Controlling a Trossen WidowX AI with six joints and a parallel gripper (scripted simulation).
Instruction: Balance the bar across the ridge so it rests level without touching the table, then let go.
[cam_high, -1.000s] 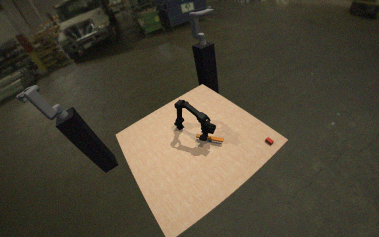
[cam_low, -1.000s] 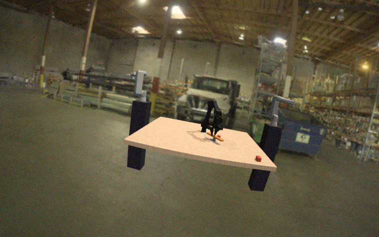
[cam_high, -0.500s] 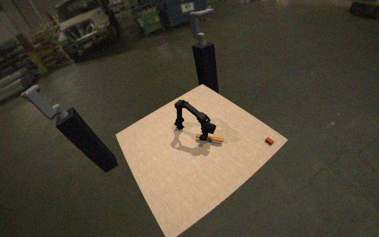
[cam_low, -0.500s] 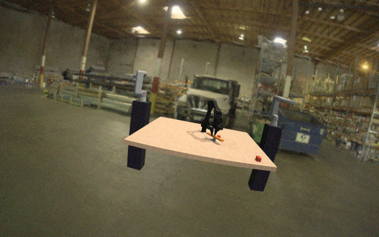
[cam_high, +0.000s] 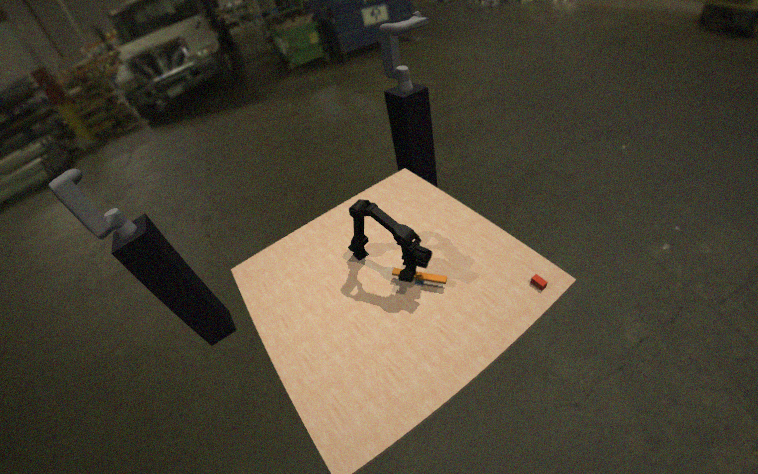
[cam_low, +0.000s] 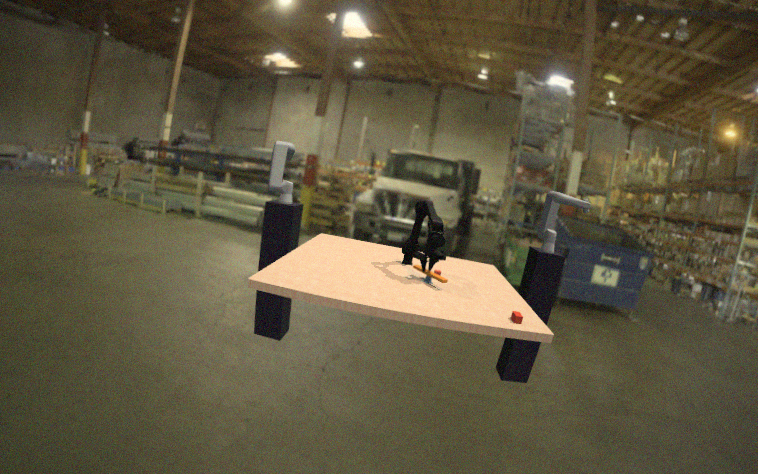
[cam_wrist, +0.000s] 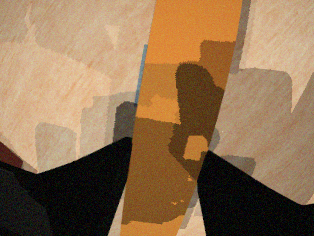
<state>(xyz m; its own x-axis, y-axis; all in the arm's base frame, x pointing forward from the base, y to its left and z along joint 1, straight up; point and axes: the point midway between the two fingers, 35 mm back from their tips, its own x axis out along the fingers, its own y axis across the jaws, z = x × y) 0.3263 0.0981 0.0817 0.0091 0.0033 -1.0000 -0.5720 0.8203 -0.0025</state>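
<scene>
My gripper tip is 2 cm to the right of the orange bar and 2 cm short of it. The rest, counted from my gripper tip: red block: 41 cm ahead, 40 cm to the left, 3 cm below; then red cube: 14 cm behind, 7 cm to the left, 3 cm below.
</scene>
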